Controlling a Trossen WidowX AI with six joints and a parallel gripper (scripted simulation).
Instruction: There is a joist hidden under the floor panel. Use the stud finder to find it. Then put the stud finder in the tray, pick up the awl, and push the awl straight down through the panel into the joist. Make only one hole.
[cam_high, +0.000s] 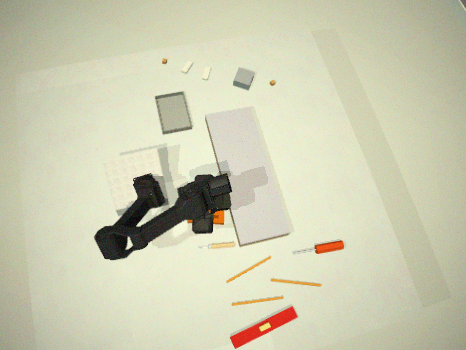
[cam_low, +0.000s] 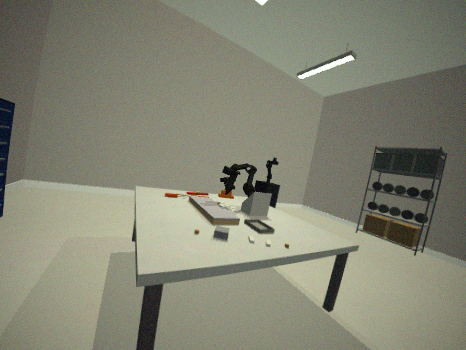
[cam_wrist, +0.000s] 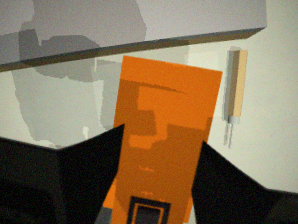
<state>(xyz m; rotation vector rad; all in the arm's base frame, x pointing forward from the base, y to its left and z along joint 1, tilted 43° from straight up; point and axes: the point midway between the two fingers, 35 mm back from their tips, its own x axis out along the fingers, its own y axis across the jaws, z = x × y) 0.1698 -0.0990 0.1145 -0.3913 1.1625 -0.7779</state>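
The small light lies 40 mm behind my gripper tip, 10 mm to the left of it and 30 mm above it. The rest, counted from my gripper tip: awl 10 mm behind, 90 mm to the right, 100 mm below; red level 60 mm ahead, 400 mm to the right, 90 mm below; orange stud finder 20 mm behind, 10 mm to the left, 20 mm above.
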